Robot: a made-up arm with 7 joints.
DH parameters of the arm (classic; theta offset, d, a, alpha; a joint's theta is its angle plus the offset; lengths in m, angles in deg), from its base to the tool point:
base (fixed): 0 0 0 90
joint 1: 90 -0.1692 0 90
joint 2: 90 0 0 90
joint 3: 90 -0.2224 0 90
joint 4: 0 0 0 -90
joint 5: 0 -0.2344 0 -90
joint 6: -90 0 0 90
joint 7: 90 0 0 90
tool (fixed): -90 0 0 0
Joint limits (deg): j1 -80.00..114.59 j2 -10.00..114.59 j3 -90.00..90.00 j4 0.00..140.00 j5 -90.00..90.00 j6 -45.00..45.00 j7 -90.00..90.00
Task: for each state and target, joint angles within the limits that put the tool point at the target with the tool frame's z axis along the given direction. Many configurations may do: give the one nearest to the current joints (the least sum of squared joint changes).
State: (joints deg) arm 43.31 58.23 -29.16 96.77 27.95 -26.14 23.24
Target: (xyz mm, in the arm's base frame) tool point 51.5 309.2 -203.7 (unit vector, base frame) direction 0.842 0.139 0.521
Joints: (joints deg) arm -2.34 92.53 -73.92 112.95 -4.99 -18.73 68.98
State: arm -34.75 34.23 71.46 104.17 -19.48 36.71 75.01
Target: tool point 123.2 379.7 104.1 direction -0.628 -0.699 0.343
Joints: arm -34.30 70.30 78.78 109.08 -37.74 43.75 73.63
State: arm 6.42 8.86 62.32 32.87 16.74 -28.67 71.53
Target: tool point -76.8 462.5 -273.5 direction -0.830 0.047 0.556
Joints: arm -28.92 20.75 69.75 53.29 0.06 -23.60 73.64
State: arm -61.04 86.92 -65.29 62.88 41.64 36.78 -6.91
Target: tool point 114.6 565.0 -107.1 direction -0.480 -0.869 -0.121
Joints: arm -75.78 114.59 -33.58 42.51 30.89 39.11 -25.31
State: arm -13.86 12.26 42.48 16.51 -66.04 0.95 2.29
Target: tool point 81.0 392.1 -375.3 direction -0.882 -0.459 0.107
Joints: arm -0.19 21.63 40.00 27.25 -63.42 -40.04 -30.41
